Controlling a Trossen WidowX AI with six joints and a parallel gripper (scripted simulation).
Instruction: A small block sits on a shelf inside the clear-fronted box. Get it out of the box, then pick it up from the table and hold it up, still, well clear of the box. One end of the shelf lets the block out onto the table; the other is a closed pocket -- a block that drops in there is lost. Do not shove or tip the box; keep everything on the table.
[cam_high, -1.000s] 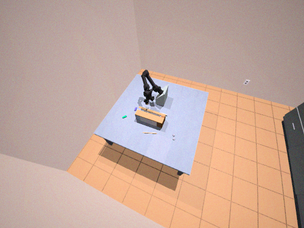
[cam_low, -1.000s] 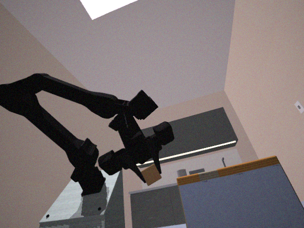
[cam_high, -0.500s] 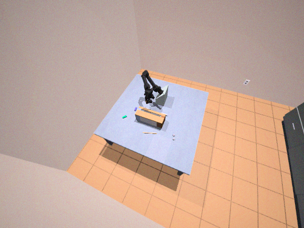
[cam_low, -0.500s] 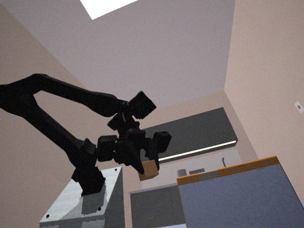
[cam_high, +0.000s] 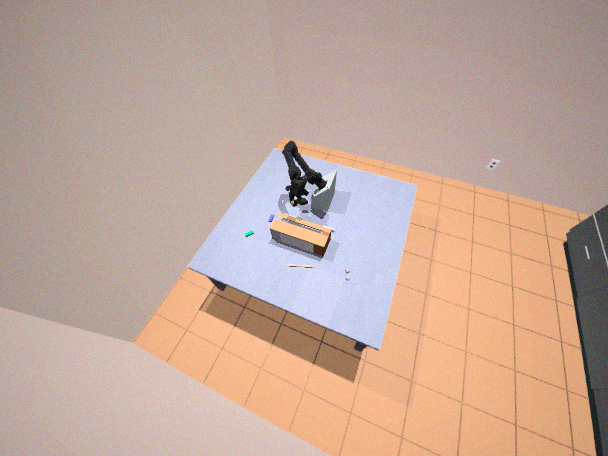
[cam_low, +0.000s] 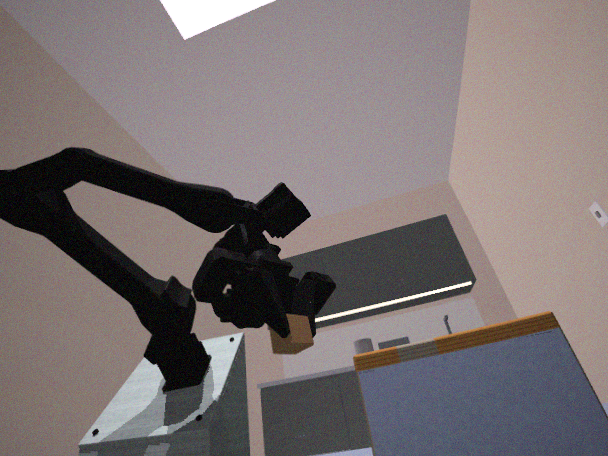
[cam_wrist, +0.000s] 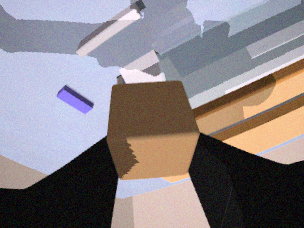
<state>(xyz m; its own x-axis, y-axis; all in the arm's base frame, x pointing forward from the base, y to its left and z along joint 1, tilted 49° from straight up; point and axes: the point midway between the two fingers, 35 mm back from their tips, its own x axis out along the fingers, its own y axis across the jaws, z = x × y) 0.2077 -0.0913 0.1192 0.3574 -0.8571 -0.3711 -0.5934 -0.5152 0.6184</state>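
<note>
The brown block is 10 mm behind my gripper tip, 10 mm to the left of it and 10 mm above it. Also, from my gripper tip: clear-fronted box: 100 mm ahead, 100 mm to the left, 110 mm below; then purple block: 40 mm ahead, 170 mm to the right, 170 mm below; then green piece: 210 mm ahead, 270 mm to the right, 170 mm below.
</note>
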